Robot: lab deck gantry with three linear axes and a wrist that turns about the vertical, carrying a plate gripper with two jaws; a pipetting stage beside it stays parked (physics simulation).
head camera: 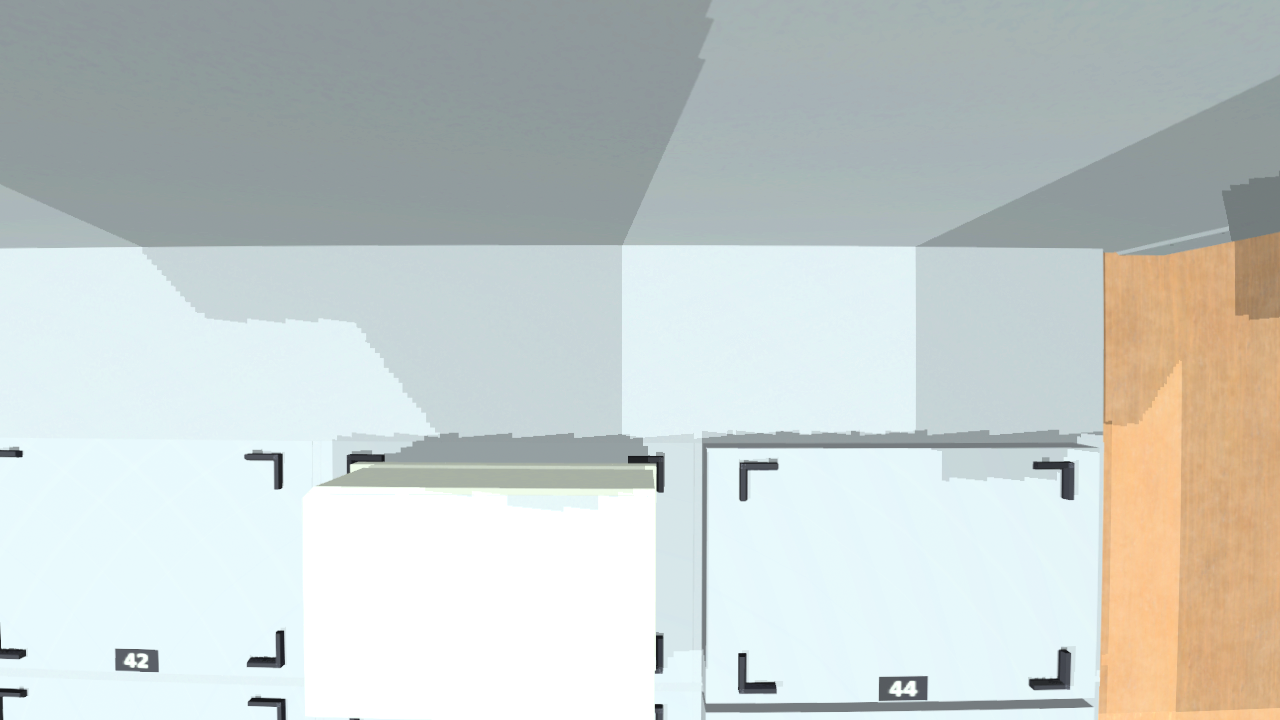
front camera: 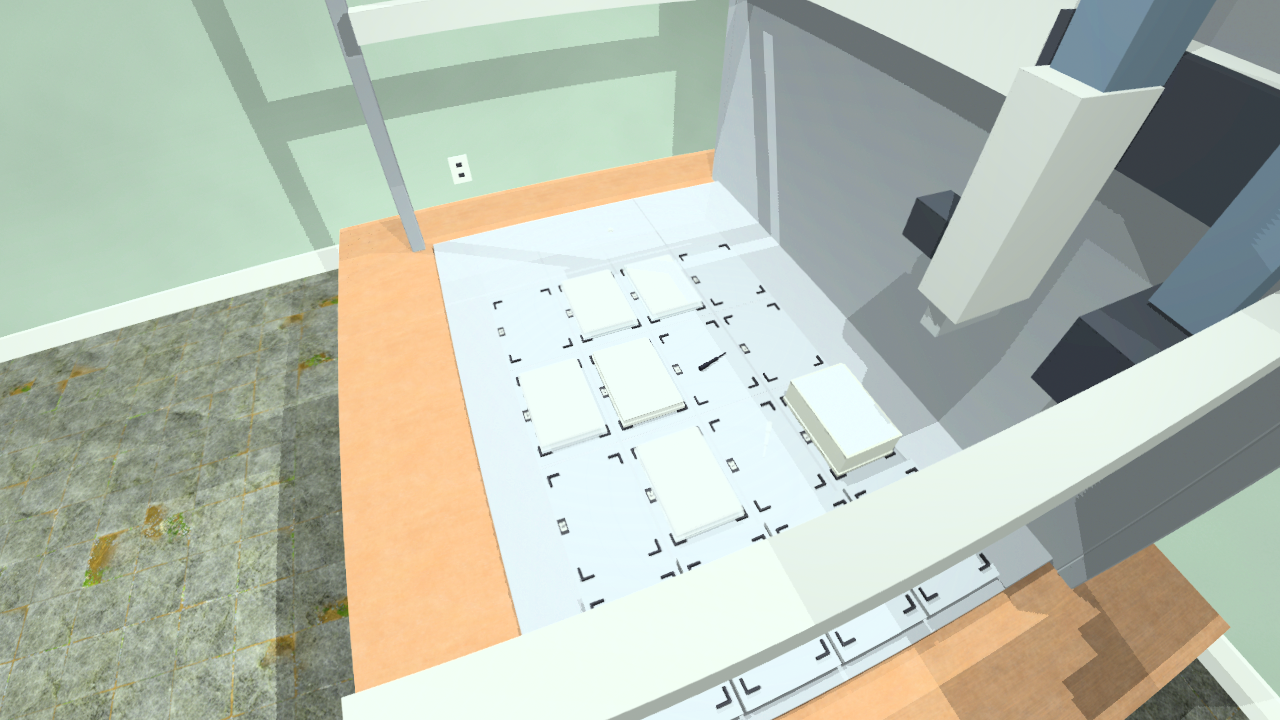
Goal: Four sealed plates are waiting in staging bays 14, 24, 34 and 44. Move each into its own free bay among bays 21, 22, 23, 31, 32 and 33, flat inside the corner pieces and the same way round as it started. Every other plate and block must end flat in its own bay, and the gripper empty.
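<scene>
I can see a cream block [head camera: 424, 583], and the front camera view shows the cream block [front camera: 849, 429] too. There's also a staging bay 44 [head camera: 958, 561], and the front camera view shows me the staging bay 44 [front camera: 956, 582] as well.
</scene>
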